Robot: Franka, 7 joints.
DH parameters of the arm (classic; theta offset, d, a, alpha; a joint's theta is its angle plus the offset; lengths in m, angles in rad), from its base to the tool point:
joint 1: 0 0.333 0 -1.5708
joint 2: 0 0 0 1.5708
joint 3: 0 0.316 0.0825 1.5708
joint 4: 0 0 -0.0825 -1.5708
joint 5: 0 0.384 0 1.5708
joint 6: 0 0 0.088 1.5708
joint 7: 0 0.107 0 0
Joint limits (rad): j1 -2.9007..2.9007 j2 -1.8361..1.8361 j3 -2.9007..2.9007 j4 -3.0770..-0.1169 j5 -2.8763..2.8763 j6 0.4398..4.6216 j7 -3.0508..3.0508
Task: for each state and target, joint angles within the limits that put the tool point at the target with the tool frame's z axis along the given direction. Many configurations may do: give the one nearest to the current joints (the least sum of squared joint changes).
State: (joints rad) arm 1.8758 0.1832 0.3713 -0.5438 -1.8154 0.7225 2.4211
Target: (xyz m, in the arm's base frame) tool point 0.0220 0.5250 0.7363 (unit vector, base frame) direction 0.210 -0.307 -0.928
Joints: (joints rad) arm 1.5430 0.6940 0.8863 -0.1197 -1.1904 0.4679 2.4211
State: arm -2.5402 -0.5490 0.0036 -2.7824 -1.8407 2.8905 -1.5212
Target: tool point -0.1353 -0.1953 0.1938 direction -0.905 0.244 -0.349
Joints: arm -2.2900 -0.2176 0.4302 -3.0749 -1.4803 2.0100 -1.5212
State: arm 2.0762 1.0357 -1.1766 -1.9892 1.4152 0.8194 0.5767
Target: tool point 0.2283 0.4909 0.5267 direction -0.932 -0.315 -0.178
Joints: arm 1.7124 0.5275 -1.0743 -1.4523 1.2390 0.4398 0.5767
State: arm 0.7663 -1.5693 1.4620 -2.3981 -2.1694 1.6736 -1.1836
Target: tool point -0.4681 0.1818 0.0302 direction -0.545 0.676 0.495
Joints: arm 0.8180 -1.4527 2.3133 -2.0816 -1.6637 1.8594 -1.1836
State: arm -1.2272 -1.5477 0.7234 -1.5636 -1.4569 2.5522 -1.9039
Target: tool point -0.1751 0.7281 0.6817 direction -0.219 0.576 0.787
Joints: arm -0.9580 -1.5331 0.5830 -0.8667 -1.6062 2.8433 -1.9039
